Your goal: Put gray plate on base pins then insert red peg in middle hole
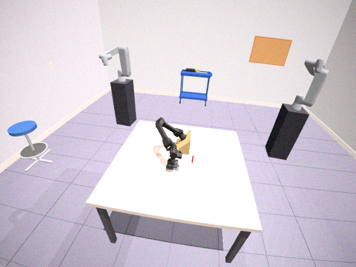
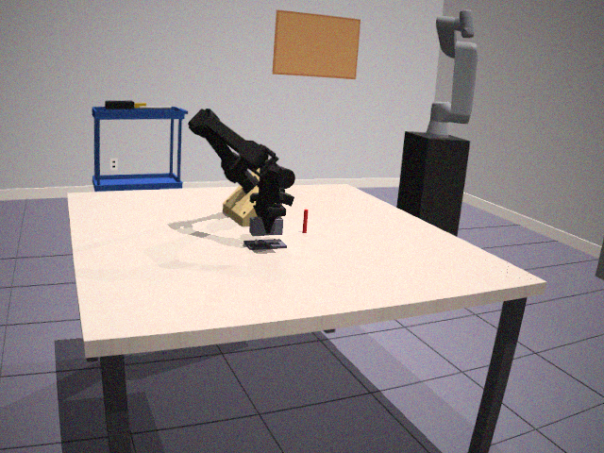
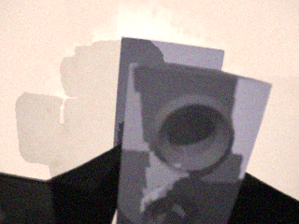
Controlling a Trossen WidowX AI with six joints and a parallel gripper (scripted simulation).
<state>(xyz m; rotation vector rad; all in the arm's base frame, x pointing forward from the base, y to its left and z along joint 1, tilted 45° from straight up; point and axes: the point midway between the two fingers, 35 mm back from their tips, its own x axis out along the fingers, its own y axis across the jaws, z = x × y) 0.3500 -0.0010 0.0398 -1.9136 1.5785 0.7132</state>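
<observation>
Now: gripper tip 40 mm above the dark base. From my gripper tip the other things lie so: red peg: 170 mm to the left, 120 mm behind, 10 mm below; then gray plate: 30 mm above.
</observation>
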